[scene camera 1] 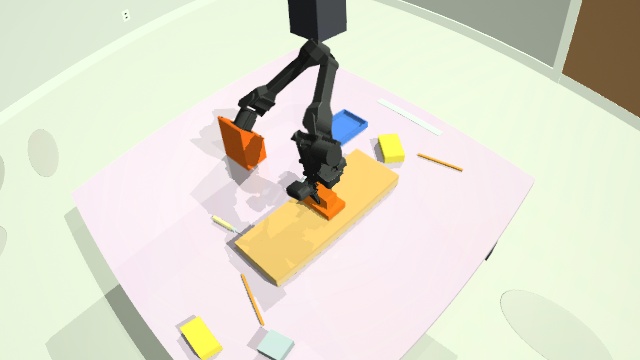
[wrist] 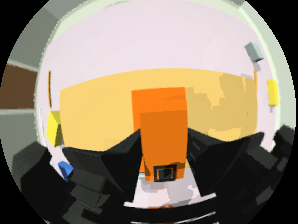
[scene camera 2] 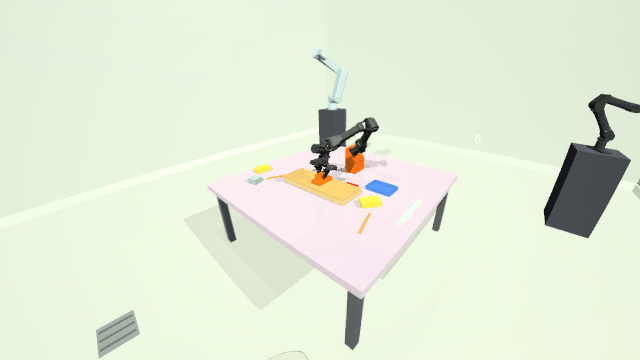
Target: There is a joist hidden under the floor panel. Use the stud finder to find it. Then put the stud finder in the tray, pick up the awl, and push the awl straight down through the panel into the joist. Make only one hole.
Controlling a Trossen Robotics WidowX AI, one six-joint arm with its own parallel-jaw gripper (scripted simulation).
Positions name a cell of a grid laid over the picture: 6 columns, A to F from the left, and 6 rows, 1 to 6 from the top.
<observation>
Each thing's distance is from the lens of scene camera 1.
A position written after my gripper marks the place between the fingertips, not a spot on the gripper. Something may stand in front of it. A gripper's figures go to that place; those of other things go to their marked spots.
my gripper (scene camera 1: D4): 127 cm
orange stud finder (scene camera 1: D4): 125 cm
blue tray (scene camera 1: D3): 159 cm
The marked spots on the blue tray and the orange stud finder are 43 cm apart.
</observation>
